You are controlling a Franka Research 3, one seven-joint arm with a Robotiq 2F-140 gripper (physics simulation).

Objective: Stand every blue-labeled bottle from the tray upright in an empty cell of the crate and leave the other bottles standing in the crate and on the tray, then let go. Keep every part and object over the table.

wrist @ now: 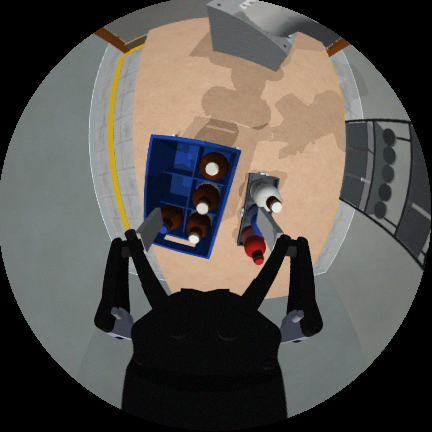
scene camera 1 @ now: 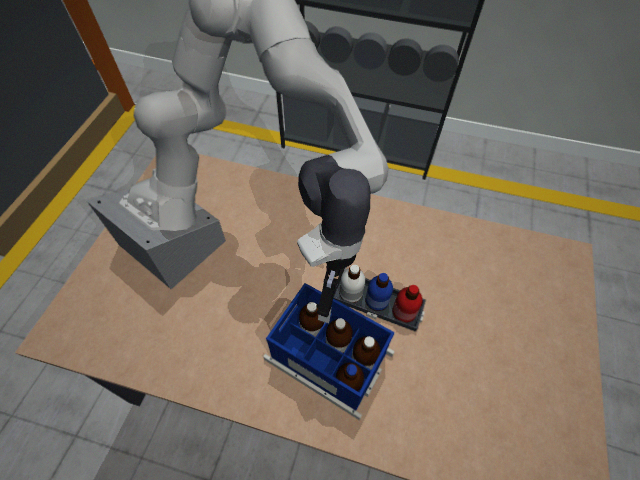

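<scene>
The blue bottle [scene camera 1: 379, 295] [wrist: 253, 220] stands in the dark tray [scene camera 1: 420, 311] [wrist: 263, 176] between the white bottle [scene camera 1: 352, 287] [wrist: 266, 193] and the red bottle [scene camera 1: 407, 305] [wrist: 254, 243]. The blue crate [scene camera 1: 278, 353] [wrist: 225, 204] holds three white-capped brown bottles [scene camera 1: 339, 334] [wrist: 214, 164] in the row beside the tray and one blue-capped brown bottle [scene camera 1: 349, 379] [wrist: 173, 217] in the other row. Two neighbouring cells of that other row are empty. My gripper [scene camera 1: 326, 307] [wrist: 208, 215] is open and empty above the crate; in the wrist view its right finger partly hides the blue bottle.
Pale strips [scene camera 1: 311, 386] lie along the crate's foot on the brown table [scene camera 1: 491, 361] [wrist: 170, 90]. The arm's grey base block [scene camera 1: 180, 263] [wrist: 245, 42] stands at the table's far left in the scene view. A dark shelf rack [scene camera 1: 448, 98] stands behind the table.
</scene>
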